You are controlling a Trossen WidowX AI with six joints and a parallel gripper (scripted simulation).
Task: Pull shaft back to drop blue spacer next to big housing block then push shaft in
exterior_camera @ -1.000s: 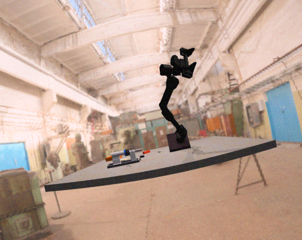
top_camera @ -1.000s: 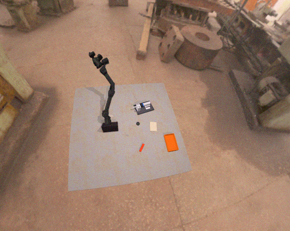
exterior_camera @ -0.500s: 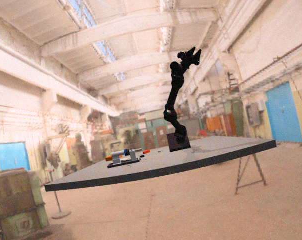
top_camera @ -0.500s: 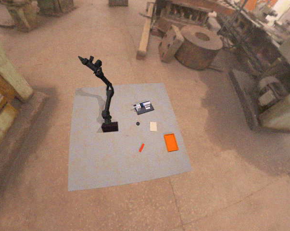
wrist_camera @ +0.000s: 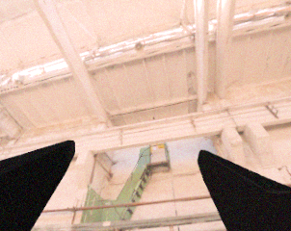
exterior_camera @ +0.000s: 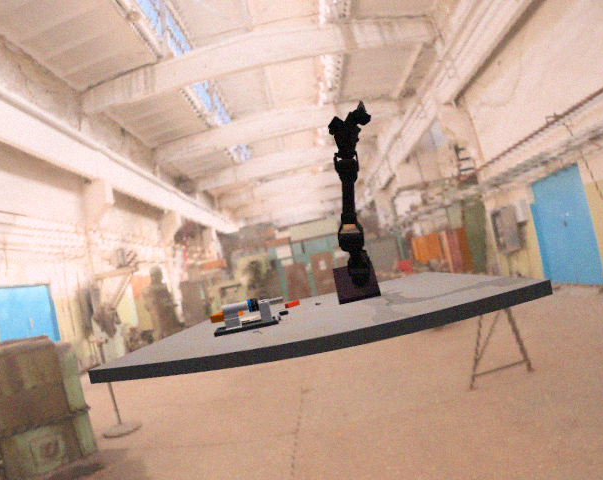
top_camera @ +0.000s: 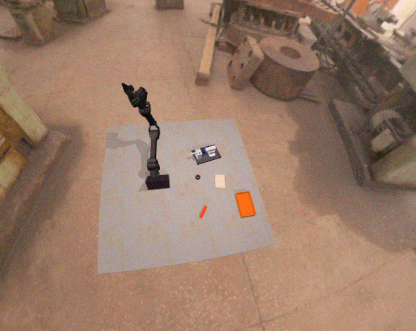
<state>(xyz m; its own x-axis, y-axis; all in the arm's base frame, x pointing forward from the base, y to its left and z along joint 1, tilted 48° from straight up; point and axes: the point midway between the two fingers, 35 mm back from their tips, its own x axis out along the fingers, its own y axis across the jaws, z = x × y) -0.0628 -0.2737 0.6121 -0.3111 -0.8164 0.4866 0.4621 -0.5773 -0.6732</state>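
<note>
Right now my gripper tip is 63 cm above the shaft, 49 cm short of it and 3 cm to the left of it. The rest, counted from my gripper tip: black ring (70 cm below, 48 cm ahead, 24 cm to the right); then blue spacer (63 cm below, 54 cm ahead, 1 cm to the right); then cream card (70 cm below, 66 cm ahead, 28 cm to the right).
</note>
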